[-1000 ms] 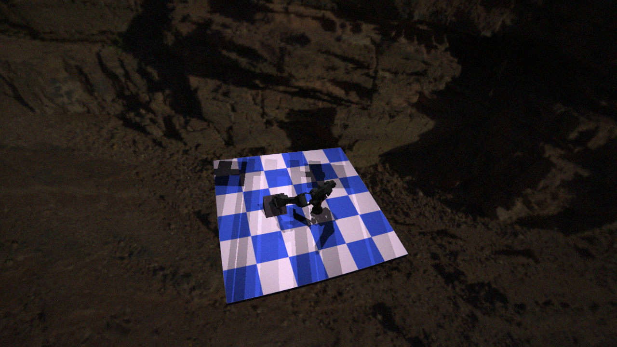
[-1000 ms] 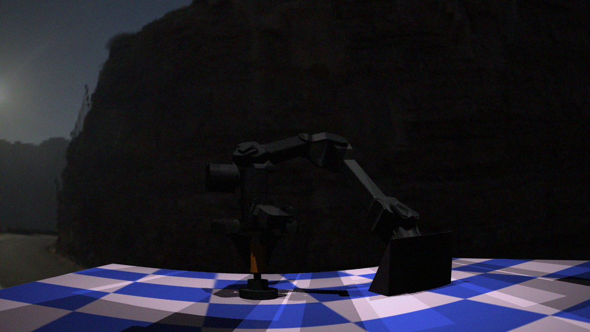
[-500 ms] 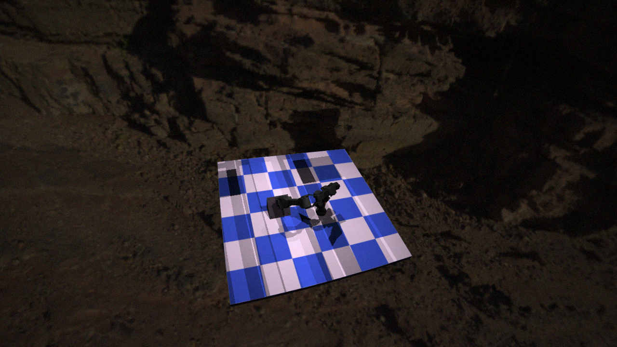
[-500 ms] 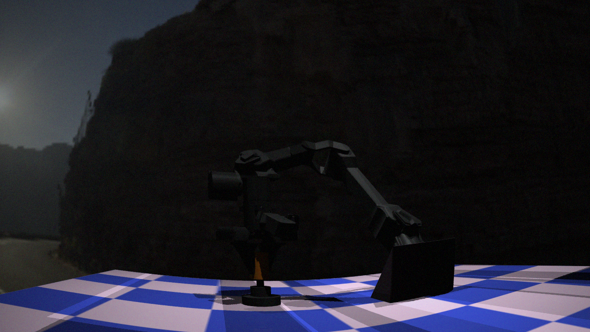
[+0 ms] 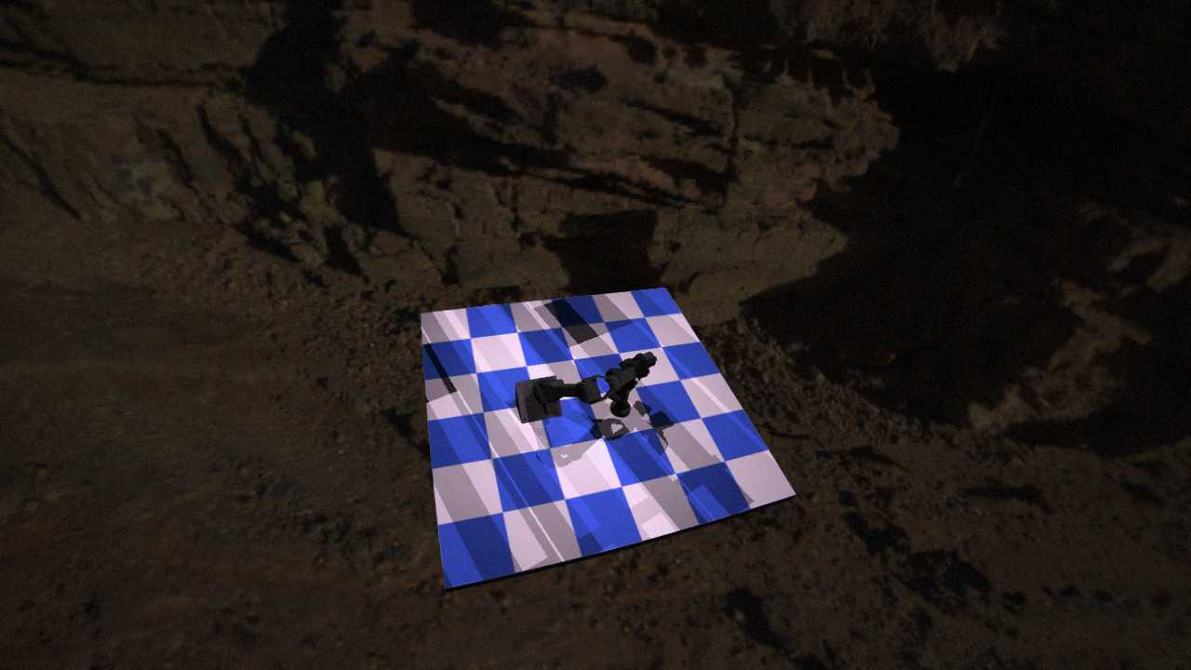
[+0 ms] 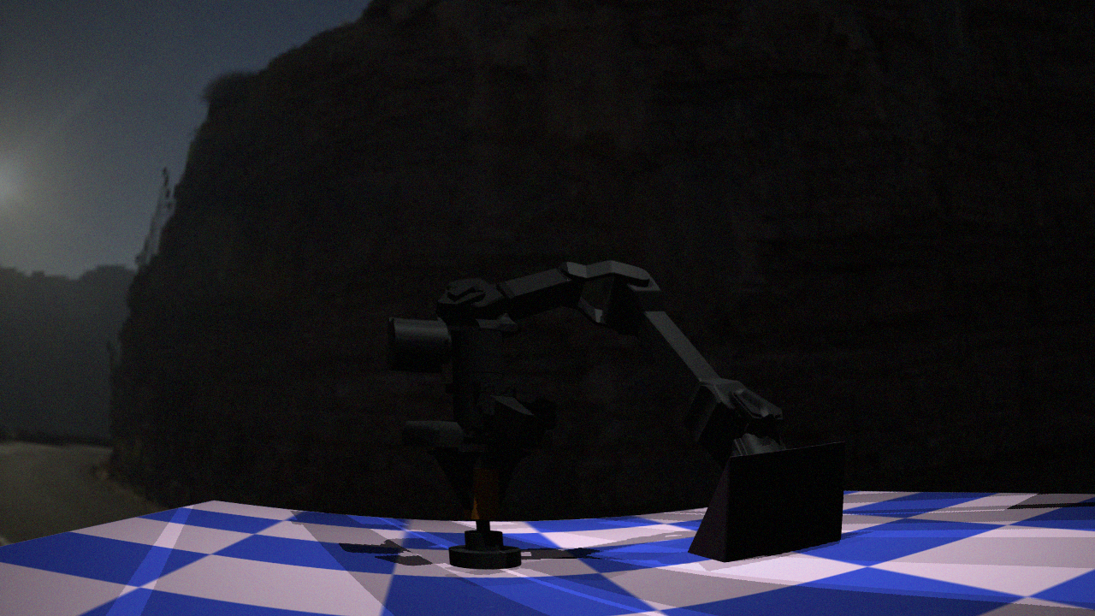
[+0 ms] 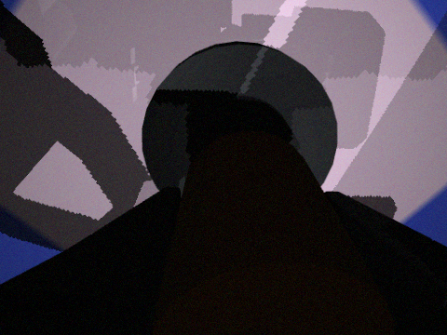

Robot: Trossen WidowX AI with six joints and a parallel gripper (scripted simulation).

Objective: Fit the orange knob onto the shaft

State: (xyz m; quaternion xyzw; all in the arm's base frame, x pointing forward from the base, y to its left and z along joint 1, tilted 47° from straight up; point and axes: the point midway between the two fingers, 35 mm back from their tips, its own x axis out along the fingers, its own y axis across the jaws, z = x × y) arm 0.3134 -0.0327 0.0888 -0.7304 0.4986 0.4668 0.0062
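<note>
My gripper tip is 2 cm below the orange knob. From my gripper tip the other things lie so: pedestal (4 cm below).
</note>
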